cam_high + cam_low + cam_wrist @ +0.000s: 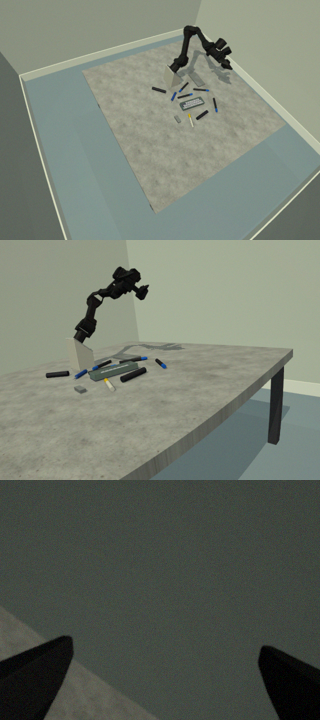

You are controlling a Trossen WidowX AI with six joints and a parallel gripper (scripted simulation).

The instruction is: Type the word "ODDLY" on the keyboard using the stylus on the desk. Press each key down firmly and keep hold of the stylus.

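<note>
My gripper tip is now 15 cm past the stylus, 30 cm to the left of it and 37 cm above it. Also, from my gripper tip: stylus tip (13 cm behind, 33 cm to the right, 37 cm below); then yellow-capped white marker (8 cm ahead, 27 cm to the right, 37 cm below); then flat grey plate (26 cm behind, 2 cm to the left, 38 cm below).
</note>
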